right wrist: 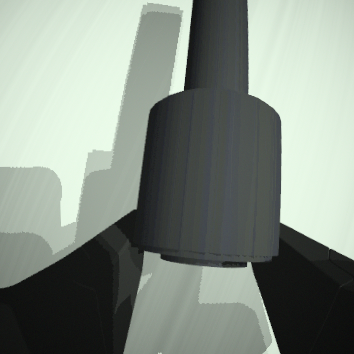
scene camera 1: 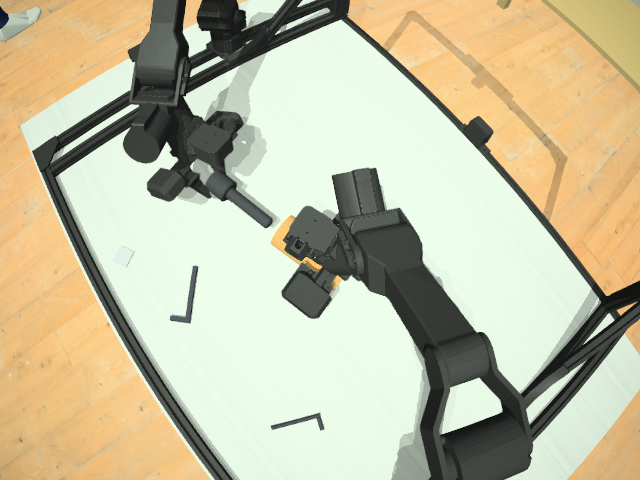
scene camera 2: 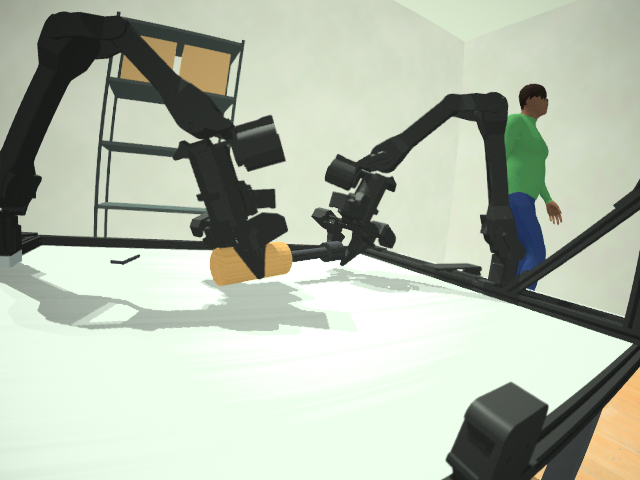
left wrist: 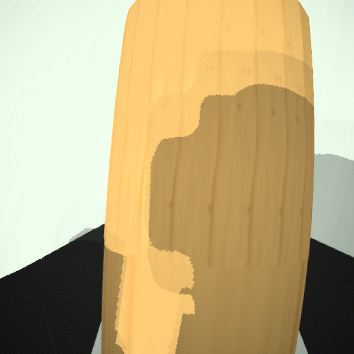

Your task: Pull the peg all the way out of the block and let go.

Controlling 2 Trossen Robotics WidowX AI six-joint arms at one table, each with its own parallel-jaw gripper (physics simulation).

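Places are measured from the left arm's base along level axes (x ahead, y left, z up), in centimetres.
Pixels of known places: left gripper, fingertip midpoint: [scene camera 1: 313,257] [scene camera 2: 250,274] [left wrist: 197,237]; right gripper, fingertip midpoint: [right wrist: 196,222] [scene camera 1: 217,189] [scene camera 2: 333,262]; right arm's base, link origin: [scene camera 1: 225,44] [scene camera 2: 500,284].
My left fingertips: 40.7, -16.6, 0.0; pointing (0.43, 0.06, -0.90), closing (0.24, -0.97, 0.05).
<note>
Ahead of a thing's pixels: the offset from my left fingertips to its top centre, as dx, dy, dz. "spot": to the spot under its first point. Level surfaces: height alone.
The orange wooden cylinder block {+0.2, +0.1, +5.2} [scene camera 1: 282,235] [scene camera 2: 226,266] [left wrist: 215,150] lies on its side in my left gripper [scene camera 1: 316,262] [scene camera 2: 259,264] [left wrist: 197,237], which is shut on it. The dark peg {+14.2, +3.4, +5.1} [scene camera 1: 249,207] [scene camera 2: 309,253] [right wrist: 215,170] has a thick head and a thinner shaft. My right gripper [scene camera 1: 212,184] [scene camera 2: 340,252] [right wrist: 196,222] is shut on its head. In scene camera 1 the whole shaft shows, and a narrow strip of table separates its tip from the block's end. In scene camera 2 the tip overlaps the block's edge. The block's hole is hidden.
Two dark L-shaped pieces {+9.2, +19.8, -1.1} [scene camera 1: 192,294] {-18.8, +19.9, -1.3} [scene camera 1: 297,421] and a small pale square {spot: +21.4, +24.4, -1.6} [scene camera 1: 124,256] lie on the white table {dz -1.9} [scene camera 1: 232,361]. A black frame runs around the table's edge. A shelf rack and a person stand behind in scene camera 2.
</note>
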